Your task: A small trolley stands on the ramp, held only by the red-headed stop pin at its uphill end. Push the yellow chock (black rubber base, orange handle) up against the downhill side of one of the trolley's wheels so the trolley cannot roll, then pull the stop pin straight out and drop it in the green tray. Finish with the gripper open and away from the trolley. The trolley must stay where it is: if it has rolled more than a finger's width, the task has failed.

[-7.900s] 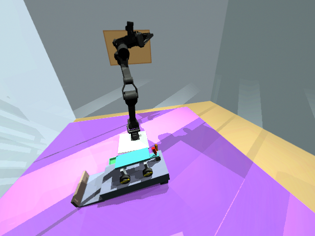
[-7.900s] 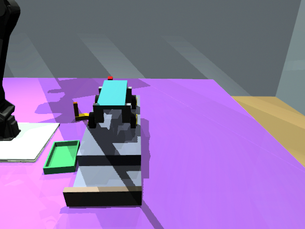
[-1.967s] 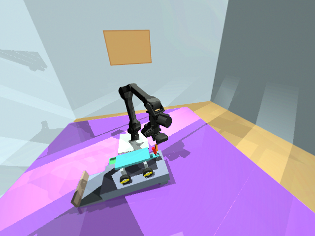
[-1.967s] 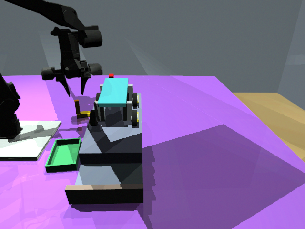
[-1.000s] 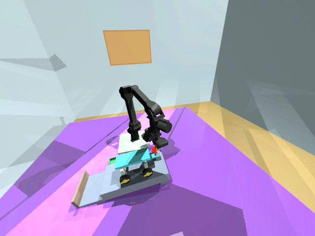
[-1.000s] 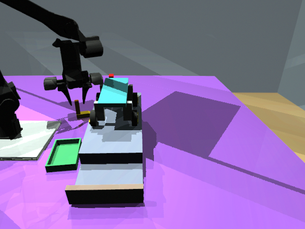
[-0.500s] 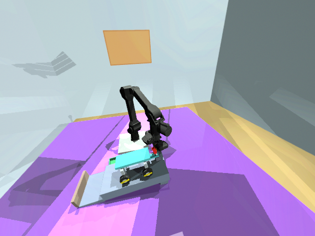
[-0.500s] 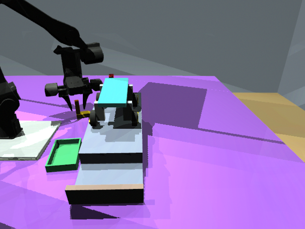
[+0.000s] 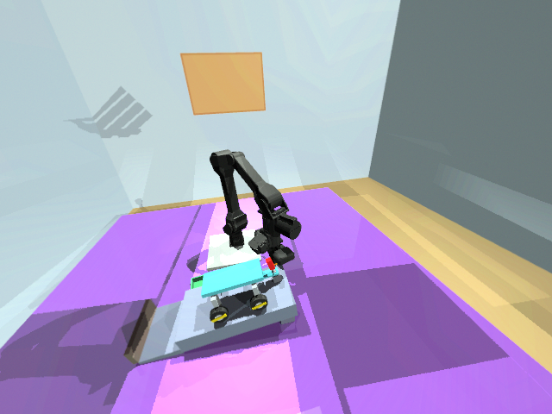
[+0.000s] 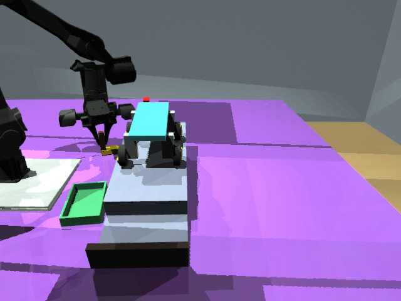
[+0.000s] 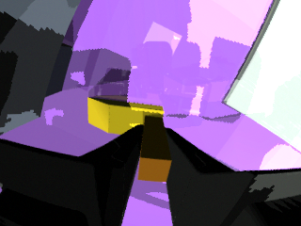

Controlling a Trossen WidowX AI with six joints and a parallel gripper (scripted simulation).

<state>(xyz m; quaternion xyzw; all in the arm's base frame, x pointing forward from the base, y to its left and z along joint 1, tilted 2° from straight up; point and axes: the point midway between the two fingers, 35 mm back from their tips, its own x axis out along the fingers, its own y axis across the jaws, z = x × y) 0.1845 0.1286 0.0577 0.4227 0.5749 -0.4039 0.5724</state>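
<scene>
The red-headed stop pin lies 13 cm ahead of my gripper tip, 2 cm to the right of it and 10 cm above it. From my gripper tip the other things lie so: grey ramp: 15 cm ahead, 14 cm to the right, 2 cm above; then trolley: 15 cm ahead, 13 cm to the right, 8 cm above; then yellow chock: 2 cm ahead, 1 cm to the left, 1 cm below.
</scene>
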